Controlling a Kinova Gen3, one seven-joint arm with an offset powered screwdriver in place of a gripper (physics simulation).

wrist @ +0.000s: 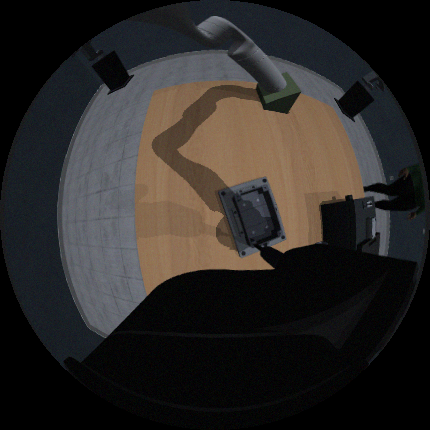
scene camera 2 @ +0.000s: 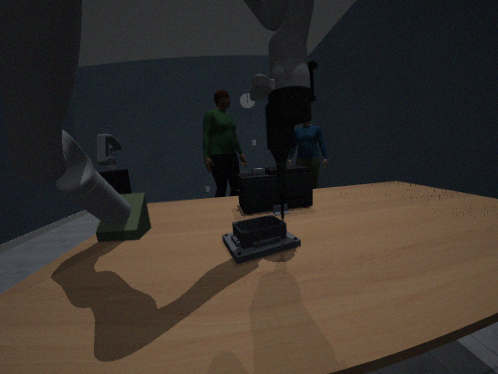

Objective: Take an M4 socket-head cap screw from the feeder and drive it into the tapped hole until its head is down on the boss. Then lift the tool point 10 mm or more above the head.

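The dark open-topped housing [scene camera 2: 260, 232] [wrist: 257, 215] is fixed on a grey base plate [scene camera 2: 291, 243] [wrist: 230, 212] with holes at its corners. My screwdriver [scene camera 2: 283, 219] [wrist: 257, 245] points straight down, its thin tip at the housing's right rear corner in the scene view and at its lower edge in the wrist view. The tip looks close to or on a corner boss; contact cannot be made out. Whether a screw is on the bit or in the hole is too small and dark to tell. The tapped hole does not show clearly.
A black box-shaped unit [scene camera 2: 275, 191] [wrist: 340, 222], seemingly the feeder, stands behind the housing with small pale parts on top. A small light bracket [scene camera 2: 280, 209] is before it. The arm's base stands on a green block [scene camera 2: 137, 222] [wrist: 280, 101]. Two people stand beyond the wooden table [scene camera 2: 380, 260] [wrist: 200, 250].
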